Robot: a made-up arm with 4 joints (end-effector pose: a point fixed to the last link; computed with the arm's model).
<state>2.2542 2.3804 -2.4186 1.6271</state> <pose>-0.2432 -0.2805 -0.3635 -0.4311 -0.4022 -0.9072</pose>
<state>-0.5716 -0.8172 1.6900 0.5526</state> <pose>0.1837 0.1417 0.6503 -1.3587 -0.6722 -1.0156</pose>
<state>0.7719 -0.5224 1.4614 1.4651</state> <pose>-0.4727 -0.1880 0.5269 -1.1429 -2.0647 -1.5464</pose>
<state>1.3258 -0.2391 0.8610 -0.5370</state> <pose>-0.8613 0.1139 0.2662 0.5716 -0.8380 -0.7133</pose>
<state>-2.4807 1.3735 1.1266 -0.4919</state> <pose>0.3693 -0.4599 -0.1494 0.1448 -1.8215 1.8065</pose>
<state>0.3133 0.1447 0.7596 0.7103</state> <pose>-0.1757 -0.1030 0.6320 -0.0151 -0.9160 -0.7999</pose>
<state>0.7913 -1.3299 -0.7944 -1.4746</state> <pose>-0.1980 0.7168 0.5723 -1.1966 1.0833 -0.8940</pose>
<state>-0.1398 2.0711 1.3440 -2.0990</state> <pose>-0.0619 -0.4085 -0.1273 -1.6892 -1.5675 -1.0099</pose>
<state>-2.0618 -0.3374 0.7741 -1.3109</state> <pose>0.9197 0.1126 -0.3618 0.8601 -2.7969 0.8848</pose>
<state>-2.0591 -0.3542 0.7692 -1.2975</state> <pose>0.9181 0.1260 -0.3556 0.8894 -2.8149 0.8687</pose>
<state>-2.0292 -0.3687 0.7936 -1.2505</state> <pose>0.9287 0.1408 -0.3118 -0.9396 2.8423 -0.8980</pose>
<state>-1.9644 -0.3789 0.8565 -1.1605</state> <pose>0.9469 0.1568 -0.2200 -0.9456 2.6613 -0.9191</pose>
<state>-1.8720 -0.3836 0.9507 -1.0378</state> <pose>0.9561 0.1732 -0.0936 -0.9483 2.4114 -0.9627</pose>
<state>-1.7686 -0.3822 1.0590 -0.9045</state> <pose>0.9447 0.1872 0.0387 -0.9511 2.1394 -1.0183</pose>
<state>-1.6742 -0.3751 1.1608 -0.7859</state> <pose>0.9179 0.1959 0.1484 -0.9547 1.8982 -1.0758</pose>
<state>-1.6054 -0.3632 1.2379 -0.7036</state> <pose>0.8919 0.1981 0.2207 -0.9552 1.7304 -1.1268</pose>
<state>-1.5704 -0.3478 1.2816 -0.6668</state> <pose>0.8794 0.1944 0.2550 -0.9493 1.6531 -1.1664</pose>
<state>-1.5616 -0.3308 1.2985 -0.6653</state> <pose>0.8805 0.1870 0.2633 -0.9369 1.6445 -1.1958</pose>
